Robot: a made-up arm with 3 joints.
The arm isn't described. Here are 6 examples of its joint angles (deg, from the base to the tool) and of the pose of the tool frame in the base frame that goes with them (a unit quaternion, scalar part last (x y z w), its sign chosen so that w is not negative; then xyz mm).
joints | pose
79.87 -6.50 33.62 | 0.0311 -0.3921 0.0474 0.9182 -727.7 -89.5 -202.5
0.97 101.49 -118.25 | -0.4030 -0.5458 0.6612 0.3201 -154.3 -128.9 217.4
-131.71 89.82 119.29 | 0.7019 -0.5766 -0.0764 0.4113 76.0 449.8 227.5
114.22 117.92 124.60 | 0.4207 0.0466 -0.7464 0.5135 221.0 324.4 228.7
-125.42 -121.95 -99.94 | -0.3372 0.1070 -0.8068 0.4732 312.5 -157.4 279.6
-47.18 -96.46 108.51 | 0.6415 0.6512 0.3804 0.1403 15.4 -727.1 382.1
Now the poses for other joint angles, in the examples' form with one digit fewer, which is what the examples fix.
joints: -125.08 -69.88 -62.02
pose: -0.035 0.429 -0.572 0.699 442 -132 436
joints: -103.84 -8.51 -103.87
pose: -0.018 0.000 -0.072 0.997 175 -29 386
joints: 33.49 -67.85 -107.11
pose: 0.447 -0.781 -0.334 0.280 -289 -79 239
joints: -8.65 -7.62 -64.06
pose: 0.054 -0.464 -0.039 0.883 -415 -36 426
